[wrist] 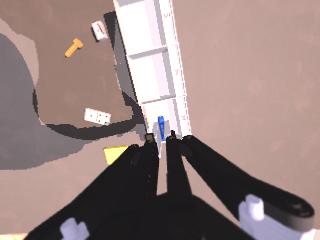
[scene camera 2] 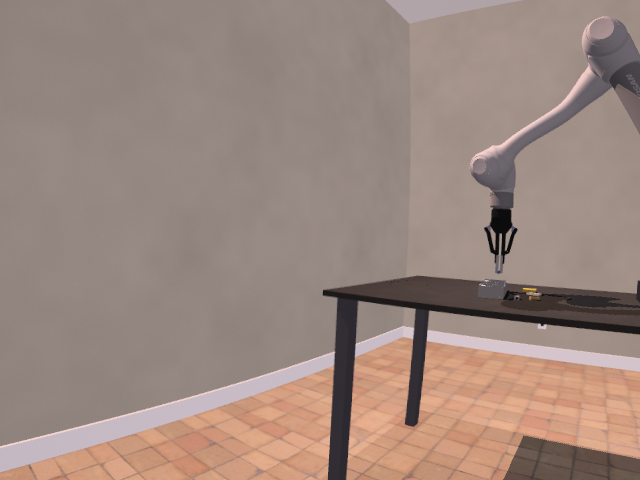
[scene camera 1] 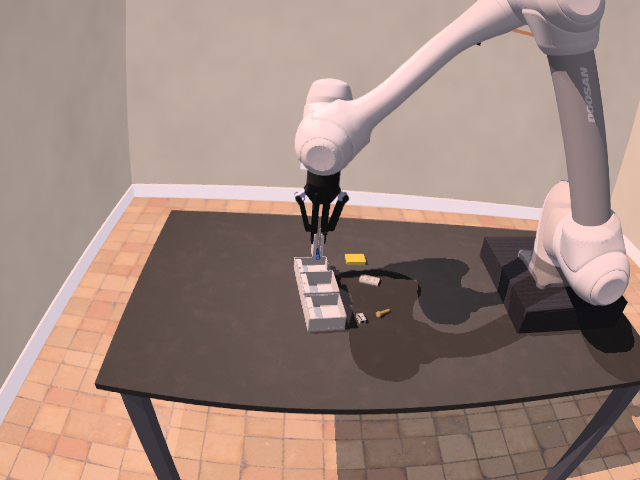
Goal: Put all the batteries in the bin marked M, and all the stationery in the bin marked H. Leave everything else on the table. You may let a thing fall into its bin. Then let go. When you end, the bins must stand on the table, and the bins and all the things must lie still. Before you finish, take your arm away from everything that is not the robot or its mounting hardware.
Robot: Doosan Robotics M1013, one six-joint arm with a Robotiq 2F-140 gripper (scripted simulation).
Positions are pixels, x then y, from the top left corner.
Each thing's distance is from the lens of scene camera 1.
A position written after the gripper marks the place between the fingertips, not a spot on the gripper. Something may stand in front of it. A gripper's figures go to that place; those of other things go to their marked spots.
gripper [scene camera 1: 316, 254]: 118 cm
three joined white bins [scene camera 1: 319, 293]: 109 cm
